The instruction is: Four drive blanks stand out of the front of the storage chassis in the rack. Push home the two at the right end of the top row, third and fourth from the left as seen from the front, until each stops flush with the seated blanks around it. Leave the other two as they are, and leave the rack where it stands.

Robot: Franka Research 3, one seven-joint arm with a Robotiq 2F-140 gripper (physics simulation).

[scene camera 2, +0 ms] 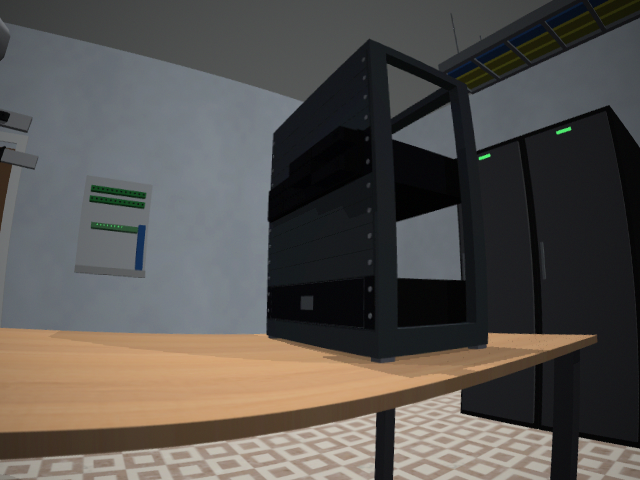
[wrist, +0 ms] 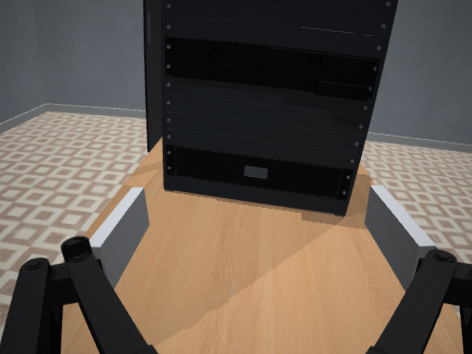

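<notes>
The rack (scene camera 2: 383,217) (wrist: 250,194) stands upright on the table. Its black storage chassis (scene camera 2: 423,162) (wrist: 215,60) sits above mid-height. In the scene view, dark drive blanks stick out of the chassis front: an upper blank (scene camera 2: 341,138) near the right end, with other protruding shapes below it and to its left. In the wrist view, a lower-right blank (wrist: 342,89) shows faintly. The black faces are too dark to separate the top-row blanks or tell how far each stands out. My gripper (scene camera 2: 25,139) (wrist: 256,206) is open and empty, in front of the rack and apart from it.
The wooden table (scene camera 2: 180,382) (wrist: 250,260) extends in front of the rack. A lower black unit (scene camera 2: 336,304) (wrist: 215,167) with a grey label sits at the rack's bottom. Dark cabinets (scene camera 2: 573,258) stand behind, and a cable tray (scene camera 2: 527,46) hangs overhead.
</notes>
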